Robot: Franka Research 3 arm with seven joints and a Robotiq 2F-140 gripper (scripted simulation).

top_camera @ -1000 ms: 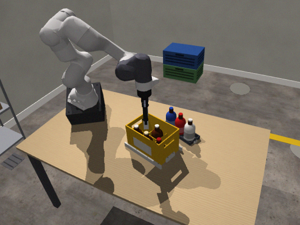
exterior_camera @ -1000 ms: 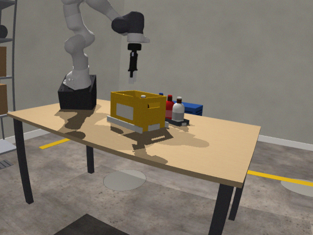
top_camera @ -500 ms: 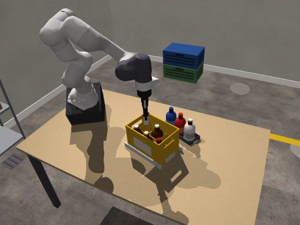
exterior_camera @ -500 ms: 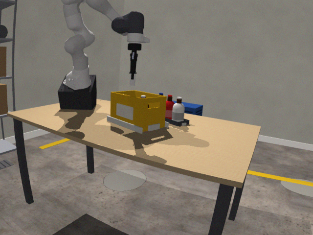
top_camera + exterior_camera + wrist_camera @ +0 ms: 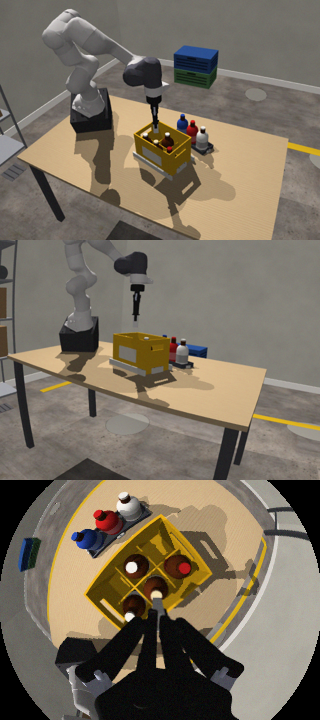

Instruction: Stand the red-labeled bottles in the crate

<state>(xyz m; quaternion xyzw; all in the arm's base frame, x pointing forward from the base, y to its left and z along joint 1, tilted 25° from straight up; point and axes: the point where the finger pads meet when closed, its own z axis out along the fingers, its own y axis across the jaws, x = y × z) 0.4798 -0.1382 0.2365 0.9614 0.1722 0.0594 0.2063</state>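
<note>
Now: hand 16 cm short of the red-labeled bottle, 23 cm to the right of it and 17 cm above it. From my hand the other things lie so: blue-labeled bottle: 8 cm ahead, 28 cm to the left, 17 cm below; then white-labeled bottle: 23 cm ahead, 18 cm to the left, 17 cm below; then yellow crate: 2 cm ahead, 4 cm to the left, 17 cm below.
</note>
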